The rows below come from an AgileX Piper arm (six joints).
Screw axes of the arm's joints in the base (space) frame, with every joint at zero. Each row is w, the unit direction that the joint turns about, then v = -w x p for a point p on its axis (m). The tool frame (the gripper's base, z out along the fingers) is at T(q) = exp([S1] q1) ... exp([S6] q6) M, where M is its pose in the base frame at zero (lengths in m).
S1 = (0, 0, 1, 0, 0, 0)
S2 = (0, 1, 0, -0.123, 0, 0)
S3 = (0, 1, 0, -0.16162, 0, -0.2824)
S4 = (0.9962, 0, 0.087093, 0, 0.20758, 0)
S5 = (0, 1, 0, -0.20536, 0, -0.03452)
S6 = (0.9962, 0, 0.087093, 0, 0.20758, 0)
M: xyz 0.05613 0 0.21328 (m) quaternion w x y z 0.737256 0 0.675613 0
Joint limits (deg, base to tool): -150..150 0..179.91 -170..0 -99.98..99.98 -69.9..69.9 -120..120
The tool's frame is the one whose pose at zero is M.
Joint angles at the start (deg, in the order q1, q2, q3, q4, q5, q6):
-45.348 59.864 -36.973 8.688 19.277 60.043
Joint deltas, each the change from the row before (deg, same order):
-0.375 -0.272 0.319 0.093 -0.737 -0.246
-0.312 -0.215 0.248 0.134 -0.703 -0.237
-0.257 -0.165 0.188 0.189 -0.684 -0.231
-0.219 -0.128 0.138 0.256 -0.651 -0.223
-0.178 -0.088 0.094 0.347 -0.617 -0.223
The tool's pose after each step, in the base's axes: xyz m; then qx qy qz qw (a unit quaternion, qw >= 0). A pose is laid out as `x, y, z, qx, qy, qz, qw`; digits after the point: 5 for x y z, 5 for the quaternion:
0.14904, -0.14653, 0.27599, 0.74135, 0.49589, 0.10900, 0.43887
0.14790, -0.14712, 0.27629, 0.74022, 0.49283, 0.10798, 0.44445
0.14707, -0.14771, 0.27673, 0.73905, 0.48980, 0.10747, 0.44984
0.14647, -0.14830, 0.27728, 0.73801, 0.48664, 0.10748, 0.45494
0.14610, -0.14885, 0.27790, 0.73716, 0.48331, 0.10814, 0.45968

